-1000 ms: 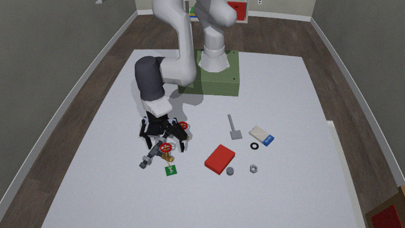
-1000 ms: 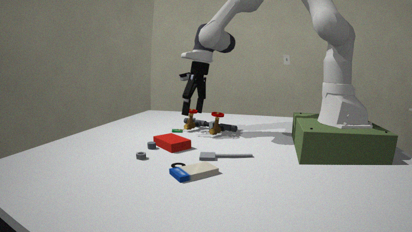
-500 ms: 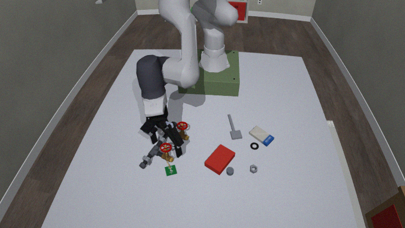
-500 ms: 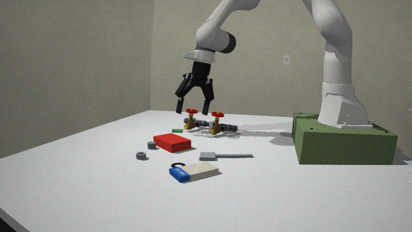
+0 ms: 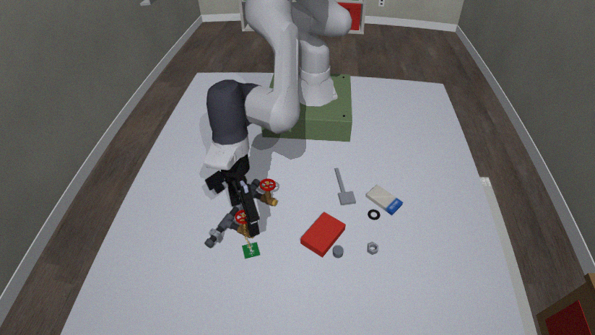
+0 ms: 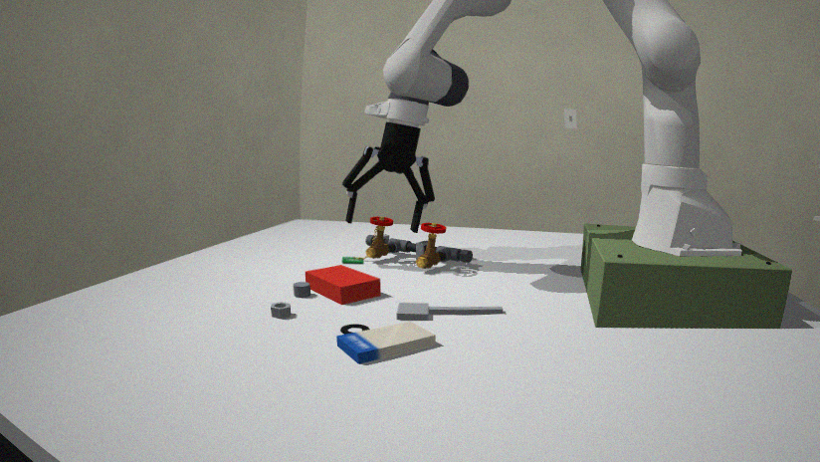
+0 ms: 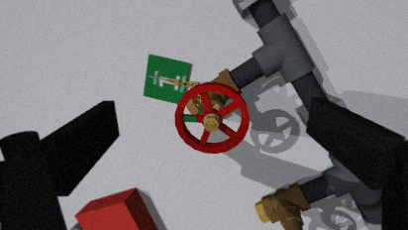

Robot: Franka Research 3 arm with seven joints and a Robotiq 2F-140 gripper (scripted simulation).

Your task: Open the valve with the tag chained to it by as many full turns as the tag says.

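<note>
The green tag lies 7 cm ahead of my hand, 2 cm to the left of it and 8 cm below it. From my hand the other things lie so: grey scraper: 19 cm behind, 29 cm to the left, 8 cm below; then blue box: 15 cm behind, 43 cm to the left, 8 cm below; then red block: 23 cm to the left, 7 cm below.
</note>
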